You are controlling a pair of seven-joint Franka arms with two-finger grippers.
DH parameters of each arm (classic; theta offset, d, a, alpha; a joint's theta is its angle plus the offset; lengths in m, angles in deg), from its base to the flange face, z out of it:
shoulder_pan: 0 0.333 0 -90
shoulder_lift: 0 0 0 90
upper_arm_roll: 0 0.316 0.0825 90
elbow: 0 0 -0.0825 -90
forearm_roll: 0 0.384 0 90
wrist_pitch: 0 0 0.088 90
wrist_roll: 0 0.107 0 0
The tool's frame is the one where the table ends.
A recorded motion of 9 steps. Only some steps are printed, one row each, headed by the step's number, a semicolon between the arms.
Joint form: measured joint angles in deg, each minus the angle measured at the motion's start. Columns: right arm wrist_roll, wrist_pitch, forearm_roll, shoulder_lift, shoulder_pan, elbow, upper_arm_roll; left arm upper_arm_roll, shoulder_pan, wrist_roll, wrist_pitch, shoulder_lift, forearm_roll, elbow.
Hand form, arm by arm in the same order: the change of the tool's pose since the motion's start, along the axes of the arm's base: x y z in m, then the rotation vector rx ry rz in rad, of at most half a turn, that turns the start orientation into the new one. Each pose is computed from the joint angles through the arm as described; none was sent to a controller.
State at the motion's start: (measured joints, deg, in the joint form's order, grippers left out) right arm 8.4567 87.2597 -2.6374 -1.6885 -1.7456 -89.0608 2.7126; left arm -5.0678 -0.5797 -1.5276 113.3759 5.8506 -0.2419 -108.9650
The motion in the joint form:
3: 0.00 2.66 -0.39 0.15 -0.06 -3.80 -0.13; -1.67 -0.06 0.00 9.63 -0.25 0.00 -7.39
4: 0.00 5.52 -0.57 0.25 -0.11 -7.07 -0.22; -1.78 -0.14 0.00 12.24 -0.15 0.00 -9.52
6: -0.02 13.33 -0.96 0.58 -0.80 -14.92 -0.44; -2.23 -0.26 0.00 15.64 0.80 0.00 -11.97
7: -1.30 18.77 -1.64 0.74 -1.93 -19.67 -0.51; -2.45 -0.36 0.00 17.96 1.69 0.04 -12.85
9: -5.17 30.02 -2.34 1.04 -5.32 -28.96 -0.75; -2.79 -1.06 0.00 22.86 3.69 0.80 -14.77
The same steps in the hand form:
3: 0.0044 -0.0024 -0.0285 -0.0070 0.0225 -0.0011; -0.0123 -0.0162 -0.0425 -0.0070 -0.0432 -0.0290
4: 0.0077 -0.0038 -0.0522 -0.0100 0.0314 -0.0007; -0.0167 -0.0176 -0.0564 -0.0082 -0.0498 -0.0321
6: 0.0120 -0.0125 -0.1091 -0.0150 0.0381 -0.0073; -0.0217 -0.0226 -0.0795 -0.0111 -0.0496 -0.0415
7: 0.0118 -0.0244 -0.1421 -0.0241 0.0306 0.0033; -0.0219 -0.0257 -0.0913 -0.0143 -0.0591 -0.0469
9: 0.0024 -0.0577 -0.2046 -0.0298 0.0074 0.0262; -0.0242 -0.0356 -0.1174 -0.0131 -0.0770 -0.0731

